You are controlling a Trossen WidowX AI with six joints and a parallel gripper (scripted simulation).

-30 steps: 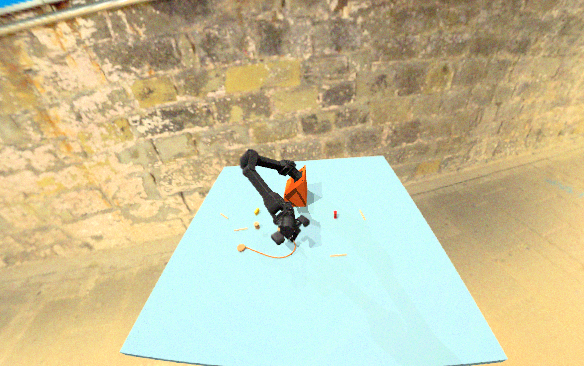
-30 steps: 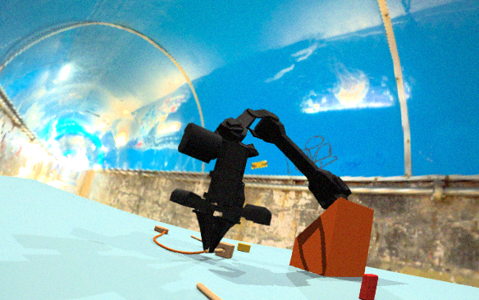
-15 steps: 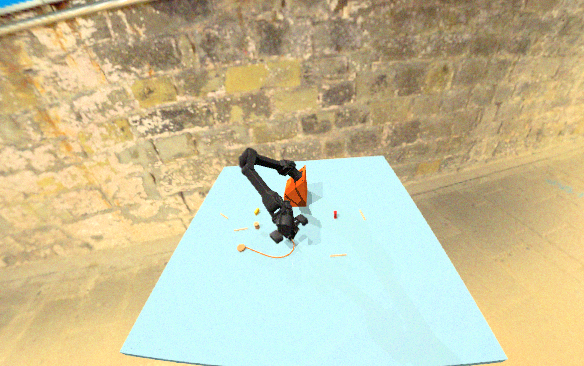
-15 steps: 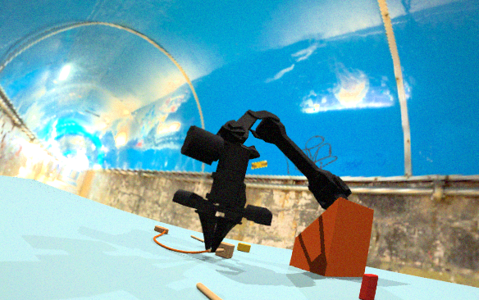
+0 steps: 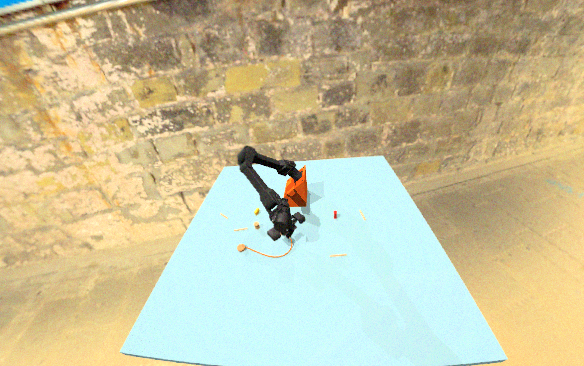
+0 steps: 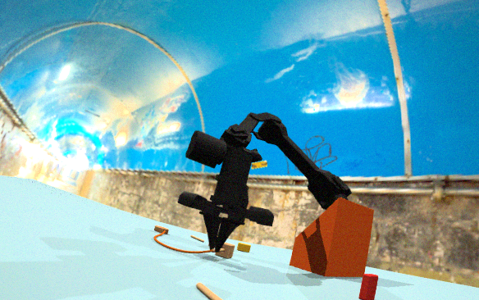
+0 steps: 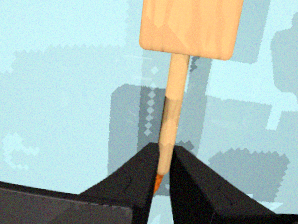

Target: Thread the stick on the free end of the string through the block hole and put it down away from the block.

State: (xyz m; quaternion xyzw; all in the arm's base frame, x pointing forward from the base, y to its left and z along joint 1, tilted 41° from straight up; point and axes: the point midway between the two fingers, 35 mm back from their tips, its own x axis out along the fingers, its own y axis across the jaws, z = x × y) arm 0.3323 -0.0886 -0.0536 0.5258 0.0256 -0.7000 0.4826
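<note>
Right now my gripper tip is 4 cm to the left of the wooden block and 4 cm past it. Round my gripper tip: red cylinder: 23 cm to the left, 15 cm behind, 1 cm above; round wooden button: 23 cm to the right, 7 cm ahead, 1 cm below; thin wooden stick: 1 cm to the right, 1 cm behind.
</note>
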